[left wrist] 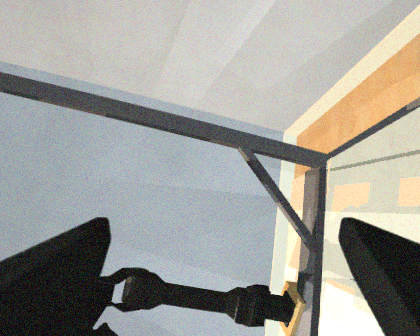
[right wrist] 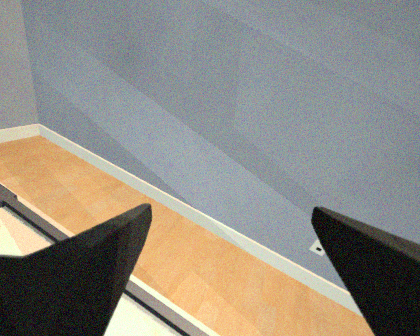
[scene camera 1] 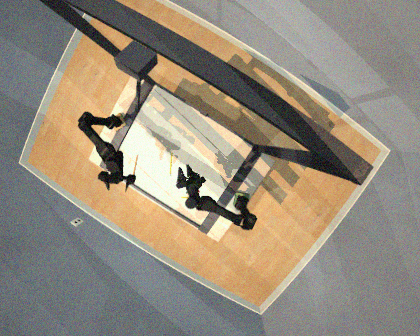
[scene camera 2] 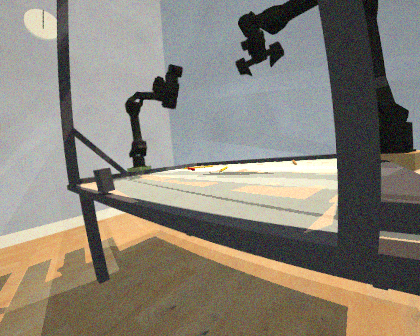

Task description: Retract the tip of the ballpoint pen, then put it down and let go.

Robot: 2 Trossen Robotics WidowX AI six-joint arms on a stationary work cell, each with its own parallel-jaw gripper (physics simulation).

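Frame: origin at the left arm's base, x ahead, y left, z up, level; millimetres.
Where they show: left gripper, fingertip midpoint: (left wrist: pixel 225 229) (scene camera 1: pixel 183 165) (scene camera 2: pixel 172 79); right gripper, fingertip midpoint: (right wrist: pixel 231 212) (scene camera 1: pixel 117 191) (scene camera 2: pixel 261 70); left arm's base at its link origin: (scene camera 1: pixel 241 200) (scene camera 2: pixel 139 166); right arm's base at its link origin: (left wrist: pixel 286 308) (scene camera 1: pixel 117 122) (scene camera 2: pixel 393 152).
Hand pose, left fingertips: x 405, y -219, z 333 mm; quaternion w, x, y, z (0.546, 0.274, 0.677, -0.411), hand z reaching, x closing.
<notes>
Each offset is from my left fingertips to the top centre of the thing. "spot": to the spot under its first point. Level surfaces: height alone.
Slim pen-like items lie on the white table; which one is the ballpoint pen, and its tip, are too small to tell. An orange one {dx +424, dy +144, dz -365 mm} (scene camera 1: pixel 135 163) (scene camera 2: pixel 294 162) lies nearest the right gripper. A yellow one {dx +153, dy +66, dz -363 mm} (scene camera 1: pixel 171 164) (scene camera 2: pixel 223 169) lies near the table's middle. Another yellow one {spot: dx +10, dy +298, dz -365 mm} (scene camera 1: pixel 184 197) is partly hidden by the left arm; a red piece {spot: dx -32, dy +159, dz -367 mm} (scene camera 2: pixel 191 169) shows in scene camera 2. My left gripper (scene camera 1: pixel 184 168) (scene camera 2: pixel 172 86) (left wrist: pixel 225 229) is open and empty, high above the table. My right gripper (scene camera 1: pixel 117 188) (scene camera 2: pixel 261 70) (right wrist: pixel 231 212) is open and empty, high over the table's edge.
The white table top {dz -372 mm} (scene camera 1: pixel 150 172) (scene camera 2: pixel 165 196) has a dark frame. A dark overhead beam (scene camera 1: pixel 200 65) and a thick upright post (scene camera 2: pixel 352 125) belong to the cell. A dark box (scene camera 1: pixel 136 60) (scene camera 2: pixel 104 180) is mounted by the frame. The right arm (left wrist: pixel 195 295) shows in the left wrist view.
</notes>
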